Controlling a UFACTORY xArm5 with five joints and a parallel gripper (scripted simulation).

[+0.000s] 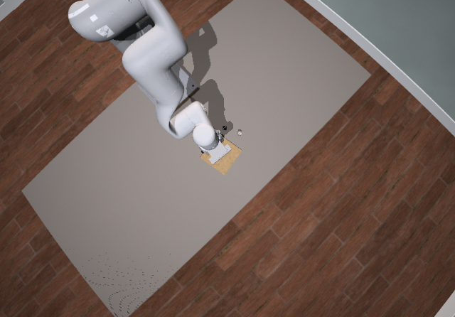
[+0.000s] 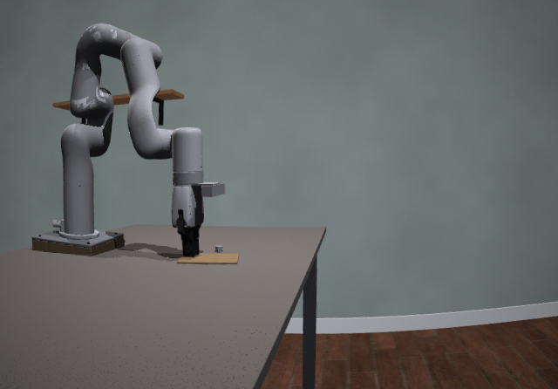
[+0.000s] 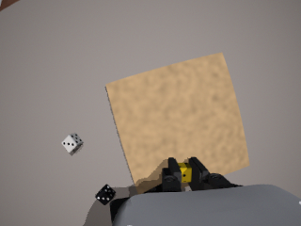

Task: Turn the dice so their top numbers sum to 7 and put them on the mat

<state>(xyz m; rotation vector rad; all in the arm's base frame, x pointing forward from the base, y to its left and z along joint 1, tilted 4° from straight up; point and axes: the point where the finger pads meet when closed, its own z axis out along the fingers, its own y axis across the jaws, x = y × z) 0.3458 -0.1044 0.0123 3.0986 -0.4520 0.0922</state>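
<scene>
My gripper is now 1 cm above the yellow die. The rest, counted from my hand: white die: 6 cm ahead, 12 cm to the left, 2 cm below; then black die: 1 cm behind, 10 cm to the left, 2 cm below; then tan mat: 5 cm ahead, 1 cm to the right, 3 cm below.
</scene>
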